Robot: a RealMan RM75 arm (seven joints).
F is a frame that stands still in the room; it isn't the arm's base.
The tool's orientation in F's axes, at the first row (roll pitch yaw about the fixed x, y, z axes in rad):
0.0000 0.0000 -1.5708
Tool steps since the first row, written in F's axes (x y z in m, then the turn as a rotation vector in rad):
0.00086 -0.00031 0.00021 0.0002 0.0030 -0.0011
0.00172 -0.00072 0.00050 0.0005 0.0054 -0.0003
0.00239 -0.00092 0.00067 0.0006 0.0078 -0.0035
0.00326 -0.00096 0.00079 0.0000 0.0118 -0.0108
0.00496 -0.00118 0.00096 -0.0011 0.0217 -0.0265
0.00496 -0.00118 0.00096 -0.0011 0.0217 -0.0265
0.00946 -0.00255 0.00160 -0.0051 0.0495 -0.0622
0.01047 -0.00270 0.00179 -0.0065 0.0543 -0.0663
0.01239 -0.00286 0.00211 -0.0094 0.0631 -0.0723
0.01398 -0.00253 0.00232 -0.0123 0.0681 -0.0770
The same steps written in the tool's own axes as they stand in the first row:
0.00031 0.00086 0.00021 -0.0030 0.0002 -0.0011
0.00072 0.00172 0.00050 -0.0054 0.0005 -0.0003
0.00092 0.00239 0.00067 -0.0078 0.0006 -0.0035
0.00096 0.00326 0.00079 -0.0118 0.0000 -0.0108
0.00118 0.00496 0.00096 -0.0217 -0.0011 -0.0265
0.00118 0.00496 0.00096 -0.0217 -0.0011 -0.0265
0.00255 0.00946 0.00160 -0.0495 -0.0051 -0.0622
0.00270 0.01047 0.00179 -0.0543 -0.0065 -0.0663
0.00286 0.01239 0.00211 -0.0631 -0.0094 -0.0723
0.00253 0.01398 0.00232 -0.0681 -0.0123 -0.0770

